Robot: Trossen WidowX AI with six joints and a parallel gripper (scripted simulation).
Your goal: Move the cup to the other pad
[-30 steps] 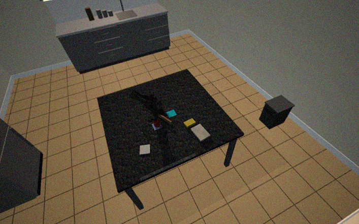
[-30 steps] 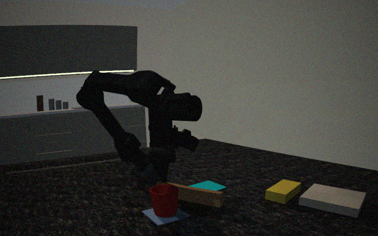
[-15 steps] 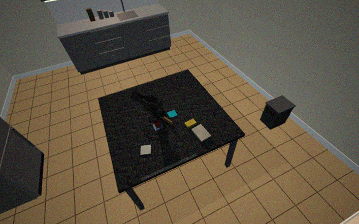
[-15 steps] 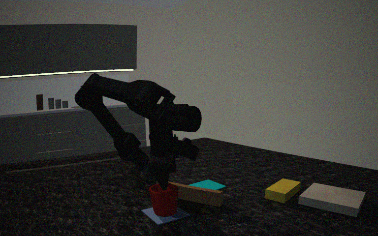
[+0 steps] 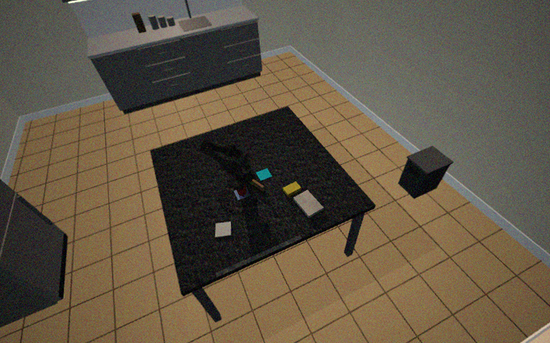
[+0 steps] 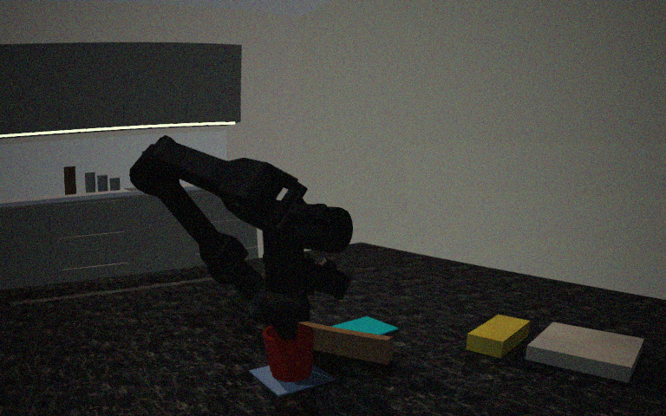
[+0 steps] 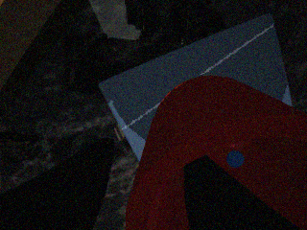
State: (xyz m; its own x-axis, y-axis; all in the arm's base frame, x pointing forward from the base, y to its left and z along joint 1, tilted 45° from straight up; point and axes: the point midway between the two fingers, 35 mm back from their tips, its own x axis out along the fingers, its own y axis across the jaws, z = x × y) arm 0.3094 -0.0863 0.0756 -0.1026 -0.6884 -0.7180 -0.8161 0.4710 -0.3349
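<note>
My gripper tip is now 3 cm short of the green marble, 2 cm to the left of it and 2 cm above it. Round my gripper tip: red cup: 3 cm ahead, 2 cm to the right; blue pad: 5 cm below, 3 cm ahead, 2 cm to the right; blue marble: 4 cm to the right, 3 cm ahead, 2 cm below.
</note>
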